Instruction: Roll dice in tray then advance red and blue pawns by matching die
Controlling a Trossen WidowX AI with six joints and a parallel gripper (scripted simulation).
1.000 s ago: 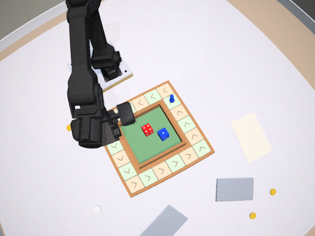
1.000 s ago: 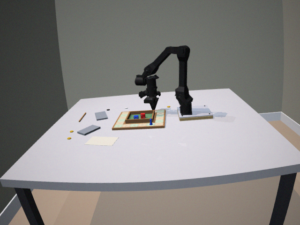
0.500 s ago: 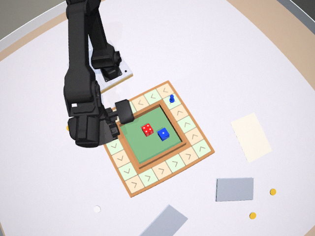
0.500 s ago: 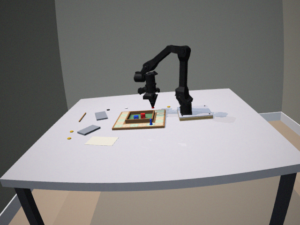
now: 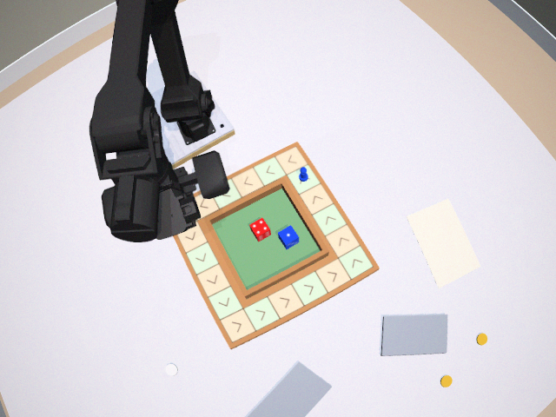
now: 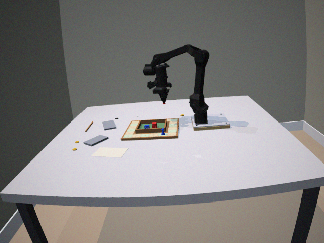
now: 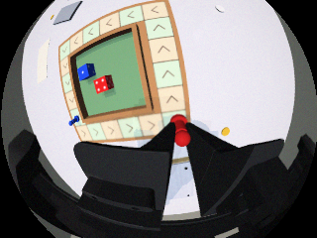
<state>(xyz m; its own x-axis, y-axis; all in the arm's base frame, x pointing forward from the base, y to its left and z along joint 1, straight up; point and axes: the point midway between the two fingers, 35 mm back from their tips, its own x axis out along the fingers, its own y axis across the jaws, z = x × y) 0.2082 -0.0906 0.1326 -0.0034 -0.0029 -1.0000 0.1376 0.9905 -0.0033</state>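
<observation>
My gripper tip is now 23 cm to the right of the blue pawn, 9 cm above it and 1 cm past it. The rest, counted from my gripper tip: green tray (12 cm to the left, 11 cm below, 6 cm ahead); white disc (20 cm ahead, 13 cm to the right, 12 cm below); red pawn (1 cm above).
</observation>
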